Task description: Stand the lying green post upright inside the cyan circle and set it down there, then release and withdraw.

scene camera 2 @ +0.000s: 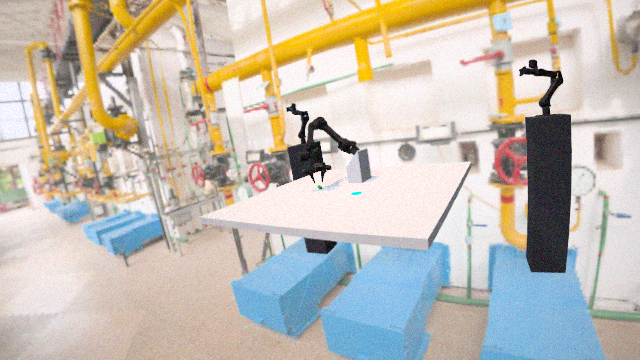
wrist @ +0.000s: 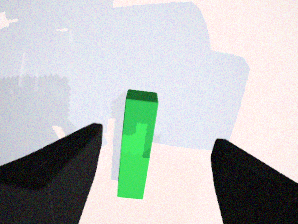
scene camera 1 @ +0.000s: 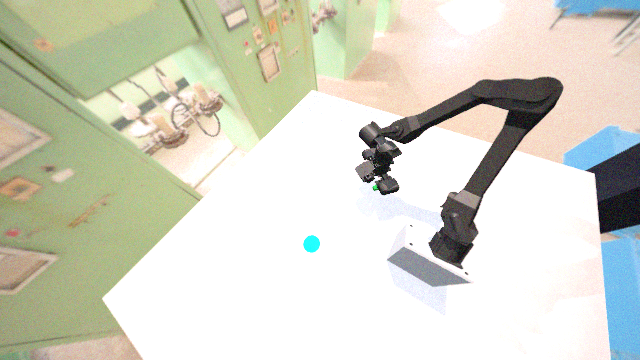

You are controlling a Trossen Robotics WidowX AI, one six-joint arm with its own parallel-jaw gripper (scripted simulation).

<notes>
In view: the gripper point(scene camera 1: 375, 182) and a green post point(wrist: 141, 107).
The gripper shows as well in the wrist view point(wrist: 159, 141).
</notes>
